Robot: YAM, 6 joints.
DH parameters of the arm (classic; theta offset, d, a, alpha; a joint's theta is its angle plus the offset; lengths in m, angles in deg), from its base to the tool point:
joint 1: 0 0.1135 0.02 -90
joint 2: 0 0 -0.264 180
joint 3: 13.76 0 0.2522 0
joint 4: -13.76 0 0.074 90
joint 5: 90 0 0 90
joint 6: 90 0.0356 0 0
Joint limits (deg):
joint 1: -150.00..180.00
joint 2: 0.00..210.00
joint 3: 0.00..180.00
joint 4: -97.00..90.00
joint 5: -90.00..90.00
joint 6: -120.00..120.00
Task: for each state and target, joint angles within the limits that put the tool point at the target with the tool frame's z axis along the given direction. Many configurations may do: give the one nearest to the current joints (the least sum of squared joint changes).
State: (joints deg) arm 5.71 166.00 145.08 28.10 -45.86 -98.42
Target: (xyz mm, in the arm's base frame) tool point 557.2 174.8 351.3 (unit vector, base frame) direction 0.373 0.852 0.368
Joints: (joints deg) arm 14.88 154.70 157.58 29.55 -46.68 -98.42
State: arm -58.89 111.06 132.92 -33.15 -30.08 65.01
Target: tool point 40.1 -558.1 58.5 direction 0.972 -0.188 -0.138
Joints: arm -89.43 157.32 117.82 4.58 -76.04 65.01
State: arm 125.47 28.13 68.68 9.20 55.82 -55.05
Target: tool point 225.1 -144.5 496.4 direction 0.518 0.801 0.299
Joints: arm 140.06 12.72 102.49 -21.14 71.26 -55.05
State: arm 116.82 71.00 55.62 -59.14 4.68 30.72
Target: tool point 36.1 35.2 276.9 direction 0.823 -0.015 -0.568
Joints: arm 79.22 31.66 45.52 -90.09 54.21 30.72
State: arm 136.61 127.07 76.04 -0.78 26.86 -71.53
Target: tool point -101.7 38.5 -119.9 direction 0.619 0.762 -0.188
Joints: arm 174.75 172.63 48.55 -36.95 54.66 -71.53
